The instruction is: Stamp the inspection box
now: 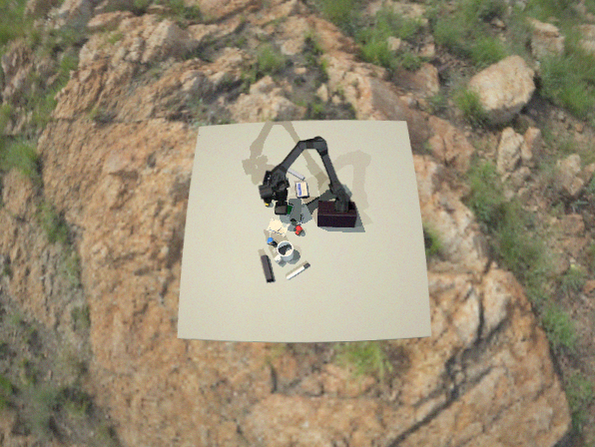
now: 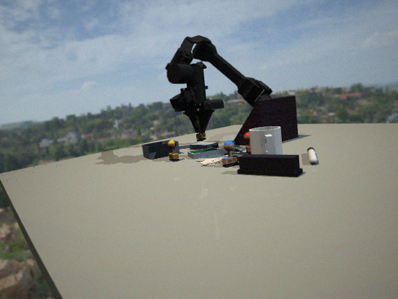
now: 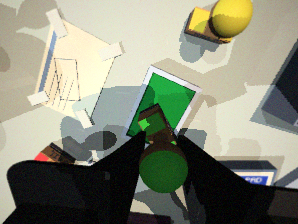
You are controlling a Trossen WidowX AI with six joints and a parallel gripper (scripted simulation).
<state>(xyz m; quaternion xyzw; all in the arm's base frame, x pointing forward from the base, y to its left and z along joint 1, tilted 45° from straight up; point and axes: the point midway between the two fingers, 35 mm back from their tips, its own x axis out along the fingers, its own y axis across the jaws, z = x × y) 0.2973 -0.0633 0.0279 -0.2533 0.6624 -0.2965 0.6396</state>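
Right now my gripper tip is 70 mm above the green ink pad. The rest, counted from my gripper tip: cream card (100 mm to the left, 80 mm below, 30 mm ahead); green-knobbed stamp (right at my gripper tip); yellow-knobbed stamp (90 mm ahead, 50 mm below, 40 mm to the right).
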